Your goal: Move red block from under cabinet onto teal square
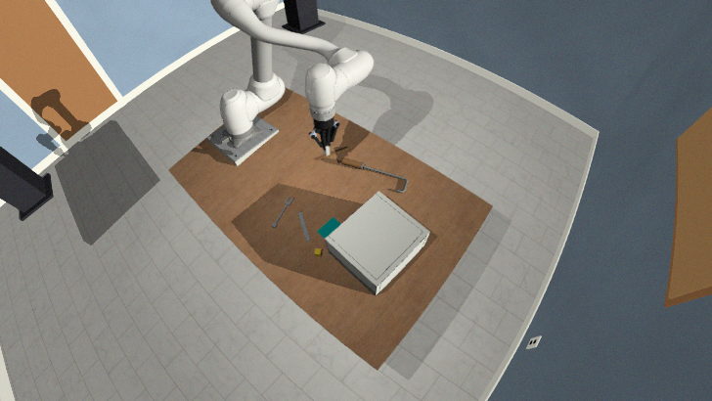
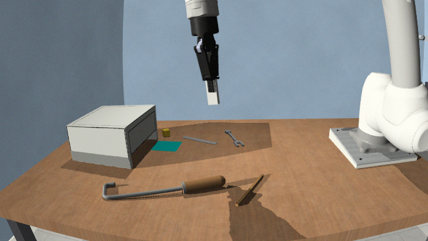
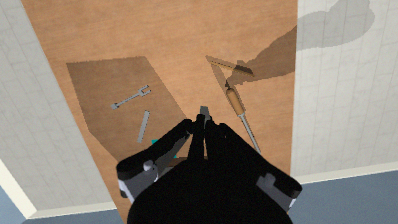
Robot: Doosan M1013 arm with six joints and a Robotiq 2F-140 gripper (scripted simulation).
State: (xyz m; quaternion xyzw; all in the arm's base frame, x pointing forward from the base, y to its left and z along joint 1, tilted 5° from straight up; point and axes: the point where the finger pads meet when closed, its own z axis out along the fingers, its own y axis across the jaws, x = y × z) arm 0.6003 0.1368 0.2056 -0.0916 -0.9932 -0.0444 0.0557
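Now: the thin wooden stick 22 cm below my hand, 12 cm to the left of it and 11 cm behind it. From my hand the other things lie so: flat grey bar 25 cm to the right, 23 cm below, 10 cm ahead; then rod tool 21 cm below, 15 cm to the left, 13 cm ahead; then teal square 23 cm below, 20 cm ahead, 17 cm to the right.
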